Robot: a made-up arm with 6 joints.
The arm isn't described. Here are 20 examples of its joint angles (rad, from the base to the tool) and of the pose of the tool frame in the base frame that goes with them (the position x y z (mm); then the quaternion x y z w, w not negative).
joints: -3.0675 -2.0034 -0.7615 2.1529 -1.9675 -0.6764
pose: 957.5 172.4 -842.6 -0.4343 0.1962 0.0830 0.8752
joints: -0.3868 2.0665 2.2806 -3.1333 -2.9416 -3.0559
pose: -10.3 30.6 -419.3 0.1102 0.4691 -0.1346 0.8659
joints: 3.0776 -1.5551 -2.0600 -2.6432 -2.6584 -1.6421
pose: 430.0 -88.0 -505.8 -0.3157 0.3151 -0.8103 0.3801
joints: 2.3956 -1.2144 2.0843 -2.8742 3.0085 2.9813
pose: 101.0 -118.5 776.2 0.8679 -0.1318 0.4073 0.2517
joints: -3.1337 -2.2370 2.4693 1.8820 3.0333 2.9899
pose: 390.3 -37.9 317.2 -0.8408 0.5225 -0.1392 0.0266
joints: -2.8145 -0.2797 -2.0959 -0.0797 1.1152 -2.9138
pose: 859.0 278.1 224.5 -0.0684 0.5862 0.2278 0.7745
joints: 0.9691 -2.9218 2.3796 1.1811 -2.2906 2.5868
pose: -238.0 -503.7 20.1 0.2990 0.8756 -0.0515 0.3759
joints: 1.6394 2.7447 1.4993 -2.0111 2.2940 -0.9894
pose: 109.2 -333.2 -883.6 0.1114 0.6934 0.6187 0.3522
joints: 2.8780 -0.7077 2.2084 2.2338 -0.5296 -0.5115
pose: -481.0 171.8 637.6 0.2975 -0.7324 -0.5382 0.2924
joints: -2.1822 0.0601 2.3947 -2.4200 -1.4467 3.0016
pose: -164.3 -462.2 65.4 0.8300 0.3085 0.4414 0.1453
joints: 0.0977 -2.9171 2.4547 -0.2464 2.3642 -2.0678
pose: -359.3 -38.8 113.3 -0.6566 0.4860 -0.4911 0.3027
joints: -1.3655 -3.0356 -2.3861 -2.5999 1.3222 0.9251
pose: 42.9 -485.9 85.8 -0.3071 0.1024 0.9424 0.0846
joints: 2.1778 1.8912 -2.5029 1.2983 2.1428 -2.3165
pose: -276.6 125.1 503.1 -0.0591 -0.8082 0.0762 0.5810
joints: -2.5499 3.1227 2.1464 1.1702 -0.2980 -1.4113
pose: 666.1 471.4 -79.5 -0.4371 -0.3240 -0.8120 0.2112
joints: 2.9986 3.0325 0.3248 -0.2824 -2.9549 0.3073
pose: 31.7 -37.5 -1209.7 0.1924 -0.0462 -0.9553 0.2198
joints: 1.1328 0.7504 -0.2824 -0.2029 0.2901 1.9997
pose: 384.8 856.6 1442.7 0.1465 0.3379 0.9238 0.1051
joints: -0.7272 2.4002 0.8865 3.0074 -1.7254 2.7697
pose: 142.0 -122.7 -1147.9 -0.0582 -0.5913 -0.3788 0.7096
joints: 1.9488 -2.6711 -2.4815 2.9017 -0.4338 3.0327
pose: -223.6 541.5 -152.1 -0.6206 0.3260 0.4922 0.5162
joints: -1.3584 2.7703 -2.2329 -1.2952 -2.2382 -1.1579
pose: 265.9 -535.1 99.2 -0.6502 -0.5370 -0.5344 0.0574
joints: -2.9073 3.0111 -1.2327 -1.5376 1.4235 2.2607
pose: -909.3 -76.6 -744.5 -0.4843 0.5447 0.6420 0.2380
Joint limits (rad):
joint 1: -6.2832..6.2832
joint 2: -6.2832..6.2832
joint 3: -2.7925..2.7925
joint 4: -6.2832..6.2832
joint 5: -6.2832..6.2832
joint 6: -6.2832..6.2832
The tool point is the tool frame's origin. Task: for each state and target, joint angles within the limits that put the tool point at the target. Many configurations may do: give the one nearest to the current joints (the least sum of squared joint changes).
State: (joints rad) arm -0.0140 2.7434 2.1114 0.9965 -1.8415 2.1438
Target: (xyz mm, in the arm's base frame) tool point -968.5 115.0 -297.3
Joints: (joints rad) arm -0.2246 3.4351 1.7105 0.9047 -1.5917 2.1438
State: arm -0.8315 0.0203 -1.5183 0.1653 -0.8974 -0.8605
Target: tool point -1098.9 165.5 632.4
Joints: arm -0.1525 -0.2845 -1.2987 0.2386 -0.8010 -0.8605
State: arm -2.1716 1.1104 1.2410 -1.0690 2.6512 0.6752
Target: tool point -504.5 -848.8 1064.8
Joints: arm -2.0008 0.5757 0.3583 -1.1957 2.1216 0.6752
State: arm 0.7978 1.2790 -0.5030 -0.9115 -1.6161 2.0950
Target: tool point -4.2 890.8 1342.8
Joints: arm 1.4048 0.8445 -0.3070 -0.9837 -1.2195 2.0950
